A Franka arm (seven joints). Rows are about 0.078 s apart.
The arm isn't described. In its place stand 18 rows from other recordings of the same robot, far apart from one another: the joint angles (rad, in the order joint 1, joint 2, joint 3, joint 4, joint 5, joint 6, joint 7), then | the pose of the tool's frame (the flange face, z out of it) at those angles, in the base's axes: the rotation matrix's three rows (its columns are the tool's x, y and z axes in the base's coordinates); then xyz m.
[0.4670 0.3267 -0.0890 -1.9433 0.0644 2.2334 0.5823] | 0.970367 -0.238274 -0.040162; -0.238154 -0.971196 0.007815; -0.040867 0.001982 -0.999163; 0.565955 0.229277 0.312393
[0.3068 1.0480 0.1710 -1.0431 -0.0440 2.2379 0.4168] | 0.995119 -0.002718 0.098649; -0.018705 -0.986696 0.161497; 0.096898 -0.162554 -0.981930; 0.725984 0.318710 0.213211
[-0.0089 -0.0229 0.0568 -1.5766 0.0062 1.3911 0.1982] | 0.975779 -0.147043 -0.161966; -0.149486 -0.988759 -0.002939; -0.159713 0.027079 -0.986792; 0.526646 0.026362 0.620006
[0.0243 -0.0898 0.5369 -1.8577 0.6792 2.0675 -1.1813] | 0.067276 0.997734 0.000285; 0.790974 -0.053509 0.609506; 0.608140 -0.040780 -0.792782; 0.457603 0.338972 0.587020
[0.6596 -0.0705 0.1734 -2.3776 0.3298 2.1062 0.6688] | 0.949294 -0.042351 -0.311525; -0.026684 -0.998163 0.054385; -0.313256 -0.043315 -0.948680; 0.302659 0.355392 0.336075
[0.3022 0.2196 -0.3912 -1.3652 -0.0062 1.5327 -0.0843] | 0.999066 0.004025 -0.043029; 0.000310 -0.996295 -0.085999; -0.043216 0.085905 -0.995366; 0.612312 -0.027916 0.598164
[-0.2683 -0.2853 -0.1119 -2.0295 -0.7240 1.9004 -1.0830] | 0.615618 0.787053 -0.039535; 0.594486 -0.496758 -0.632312; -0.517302 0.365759 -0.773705; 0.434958 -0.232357 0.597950
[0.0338 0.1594 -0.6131 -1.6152 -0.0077 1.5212 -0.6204] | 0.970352 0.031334 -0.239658; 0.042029 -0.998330 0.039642; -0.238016 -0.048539 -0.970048; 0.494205 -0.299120 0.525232
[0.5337 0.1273 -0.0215 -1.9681 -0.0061 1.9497 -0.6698] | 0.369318 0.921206 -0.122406; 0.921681 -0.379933 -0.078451; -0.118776 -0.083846 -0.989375; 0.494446 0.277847 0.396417
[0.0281 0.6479 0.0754 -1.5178 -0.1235 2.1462 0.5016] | 0.941195 -0.337734 -0.009385; -0.337680 -0.939404 -0.059087; 0.011140 0.058781 -0.998209; 0.704398 0.059540 0.280651
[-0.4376 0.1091 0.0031 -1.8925 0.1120 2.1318 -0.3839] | 0.982066 -0.100123 0.159756; -0.106297 -0.993865 0.030554; 0.155717 -0.046987 -0.986684; 0.547233 -0.248624 0.458324
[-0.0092 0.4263 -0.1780 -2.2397 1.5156 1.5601 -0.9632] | 0.983273 -0.139812 0.116738; -0.127742 -0.072480 0.989155; -0.129835 -0.987522 -0.089128; 0.499752 0.013055 0.198428
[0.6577 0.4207 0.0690 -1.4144 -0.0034 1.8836 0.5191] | 0.979377 0.200979 0.020668; 0.199719 -0.978510 0.051279; 0.030530 -0.046094 -0.998470; 0.520707 0.452053 0.465018
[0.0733 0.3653 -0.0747 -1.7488 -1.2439 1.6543 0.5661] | 0.994569 -0.051597 -0.090387; -0.101485 -0.288171 -0.952186; 0.023083 0.956188 -0.291843; 0.627784 -0.090162 0.396613
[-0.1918 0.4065 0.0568 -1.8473 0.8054 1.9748 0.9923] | 0.002104 -0.999997 -0.001188; -0.727226 -0.002346 0.686394; -0.686395 -0.000581 -0.727229; 0.618654 -0.039769 0.301776
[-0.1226 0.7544 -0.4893 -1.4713 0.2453 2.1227 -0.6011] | 0.996468 -0.025630 -0.079963; -0.032993 -0.995197 -0.092162; -0.077217 0.094475 -0.992528; 0.624115 -0.347125 0.267881
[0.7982 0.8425 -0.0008 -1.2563 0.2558 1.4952 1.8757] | 0.406838 -0.717636 -0.565227; -0.912703 -0.345180 -0.218688; -0.038167 0.604854 -0.795421; 0.452734 0.504952 0.224687
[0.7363 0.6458 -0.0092 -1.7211 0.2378 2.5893 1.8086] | 0.308023 -0.946759 0.093643; -0.929428 -0.278434 0.242154; -0.203188 -0.161623 -0.965708; 0.519970 0.457683 0.233716
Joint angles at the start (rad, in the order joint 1, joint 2, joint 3, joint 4, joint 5, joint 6, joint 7):
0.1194, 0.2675, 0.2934, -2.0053, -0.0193, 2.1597, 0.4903
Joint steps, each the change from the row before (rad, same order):
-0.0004, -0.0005, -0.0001, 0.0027, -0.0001, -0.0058, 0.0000
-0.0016, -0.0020, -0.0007, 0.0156, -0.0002, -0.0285, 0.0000
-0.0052, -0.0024, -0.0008, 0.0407, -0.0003, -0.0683, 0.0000
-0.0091, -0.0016, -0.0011, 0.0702, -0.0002, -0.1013, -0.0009
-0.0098, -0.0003, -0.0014, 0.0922, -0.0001, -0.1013, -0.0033
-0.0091, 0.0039, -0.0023, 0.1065, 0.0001, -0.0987, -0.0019
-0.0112, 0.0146, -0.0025, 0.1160, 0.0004, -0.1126, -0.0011
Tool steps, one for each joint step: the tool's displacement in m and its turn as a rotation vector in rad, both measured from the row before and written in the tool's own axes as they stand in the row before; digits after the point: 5 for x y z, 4 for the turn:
0.00017, 0.00026, -0.00101, -0.0014, -0.0022, 0.0005
0.00126, 0.00095, -0.00577, -0.0059, -0.0092, 0.0024
0.00342, 0.00254, -0.01429, -0.0125, -0.0217, 0.0064
0.00563, 0.00458, -0.02528, -0.0136, -0.0257, 0.0103
0.00654, 0.00517, -0.03556, -0.0032, -0.0077, 0.0095
0.00575, 0.00623, -0.04053, 0.0040, 0.0030, 0.0115
0.00465, 0.00944, -0.03772, 0.0007, -0.0117, 0.0148

